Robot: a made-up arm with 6 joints. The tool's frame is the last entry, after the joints. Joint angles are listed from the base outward.
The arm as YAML. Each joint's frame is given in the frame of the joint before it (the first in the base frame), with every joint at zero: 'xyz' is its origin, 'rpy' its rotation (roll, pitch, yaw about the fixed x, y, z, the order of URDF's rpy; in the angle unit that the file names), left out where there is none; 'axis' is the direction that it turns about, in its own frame. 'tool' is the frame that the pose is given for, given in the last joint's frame.
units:
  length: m
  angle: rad
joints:
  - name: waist
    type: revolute
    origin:
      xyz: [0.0, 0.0, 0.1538]
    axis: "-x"
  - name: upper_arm
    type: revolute
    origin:
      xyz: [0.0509, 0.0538, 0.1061]
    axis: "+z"
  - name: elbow
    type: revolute
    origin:
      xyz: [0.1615, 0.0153, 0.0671]
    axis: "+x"
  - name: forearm
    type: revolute
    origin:
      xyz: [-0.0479, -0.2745, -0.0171]
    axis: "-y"
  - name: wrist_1
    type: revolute
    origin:
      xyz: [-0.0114, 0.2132, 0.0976]
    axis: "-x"
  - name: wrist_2
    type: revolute
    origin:
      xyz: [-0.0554, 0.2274, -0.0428]
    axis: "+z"
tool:
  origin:
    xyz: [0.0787, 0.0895, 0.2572]
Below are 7 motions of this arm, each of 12 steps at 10 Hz.
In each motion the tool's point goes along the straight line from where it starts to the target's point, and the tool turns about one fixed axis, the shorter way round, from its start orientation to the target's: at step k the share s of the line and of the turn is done. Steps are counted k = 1, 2, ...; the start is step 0. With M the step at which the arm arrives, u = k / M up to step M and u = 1 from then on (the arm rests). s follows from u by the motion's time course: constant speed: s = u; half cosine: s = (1 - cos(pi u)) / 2; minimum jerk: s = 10 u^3 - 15 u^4 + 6 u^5.
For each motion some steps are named. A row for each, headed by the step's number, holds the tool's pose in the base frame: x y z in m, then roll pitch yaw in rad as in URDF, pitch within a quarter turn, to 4 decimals.
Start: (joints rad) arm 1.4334 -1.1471 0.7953 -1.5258 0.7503 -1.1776
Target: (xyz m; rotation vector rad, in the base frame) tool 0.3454 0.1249 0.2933 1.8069 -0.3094 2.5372
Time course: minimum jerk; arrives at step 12
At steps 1, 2, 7, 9, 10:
1: 0.3438 0.2780 0.2718 -0.8446 -0.6137 -1.4954
2: 0.3438 0.2733 0.2725 -0.8512 -0.6332 -1.5215
7: 0.3448 0.1782 0.2858 -0.8110 -1.0386 -2.1702
9: 0.3452 0.1408 0.2911 -0.6061 -1.1726 -2.5943
10: 0.3453 0.1304 0.2925 -0.5116 -1.2011 -2.7490

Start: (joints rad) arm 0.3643 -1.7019 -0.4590 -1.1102 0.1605 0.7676
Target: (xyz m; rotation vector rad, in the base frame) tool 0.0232 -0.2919 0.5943 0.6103 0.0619 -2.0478
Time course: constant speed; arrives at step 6
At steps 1, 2, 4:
1: 0.3173 -0.2300 0.4547 0.1049 0.8104 -1.3000
2: 0.2585 -0.2424 0.4827 0.1023 0.7361 -1.4640
4: 0.1408 -0.2671 0.5385 0.1411 0.5911 -1.7650

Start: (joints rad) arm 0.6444 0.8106 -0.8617 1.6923 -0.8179 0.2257
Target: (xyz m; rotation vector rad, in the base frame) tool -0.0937 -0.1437 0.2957 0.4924 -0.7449 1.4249
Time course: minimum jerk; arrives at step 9
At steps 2, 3, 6, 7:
2: -0.1651 -0.1296 0.3808 -0.3743 -0.2336 2.4399
3: -0.1548 -0.1317 0.3685 -0.3814 -0.3202 2.3369
6: -0.1099 -0.1405 0.3150 -0.2855 -0.6851 1.8285
7: -0.0996 -0.1425 0.3027 -0.2247 -0.7589 1.6833

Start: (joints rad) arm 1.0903 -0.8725 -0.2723 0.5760 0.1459 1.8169
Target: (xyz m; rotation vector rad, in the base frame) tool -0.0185 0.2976 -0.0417 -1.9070 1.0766 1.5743
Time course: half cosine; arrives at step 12
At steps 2, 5, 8, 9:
2: 0.1438 0.3599 -0.0751 -2.0076 0.9754 -0.2602
5: 0.0910 0.3397 -0.0642 -2.3151 1.1376 -0.4033
8: 0.0250 0.3143 -0.0506 -3.0068 1.2769 -0.8965
9: 0.0070 0.3074 -0.0469 3.0142 1.2879 -1.1052

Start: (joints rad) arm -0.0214 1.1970 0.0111 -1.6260 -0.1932 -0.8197
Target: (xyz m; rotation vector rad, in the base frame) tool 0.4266 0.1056 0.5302 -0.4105 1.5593 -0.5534
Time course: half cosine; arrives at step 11
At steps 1, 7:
1: 0.0959 0.5251 0.2567 -1.6203 0.7656 -0.6227
7: 0.3279 0.2307 0.4486 -1.5679 0.8998 -1.3442

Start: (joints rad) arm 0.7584 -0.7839 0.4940 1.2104 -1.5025 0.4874
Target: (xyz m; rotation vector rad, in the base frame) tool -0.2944 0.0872 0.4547 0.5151 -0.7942 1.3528
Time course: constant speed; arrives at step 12
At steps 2, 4, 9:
2: -0.3501 0.1608 0.2349 -1.2354 -0.9570 2.1732
4: -0.3389 0.1461 0.2789 -1.0117 -0.9714 2.0326
9: -0.3111 0.1093 0.3888 -0.4612 -0.9284 1.6902

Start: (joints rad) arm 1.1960 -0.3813 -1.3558 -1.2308 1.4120 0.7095
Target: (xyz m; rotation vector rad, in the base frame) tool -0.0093 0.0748 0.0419 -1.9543 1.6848 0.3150
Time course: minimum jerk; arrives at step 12
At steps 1, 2, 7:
1: -0.0355 0.0156 0.0255 -2.2459 -0.5601 -2.4537
2: -0.0347 0.0174 0.0260 -2.2866 -0.5414 -2.4034
7: -0.0184 0.0542 0.0362 -2.7876 0.0855 -1.6601

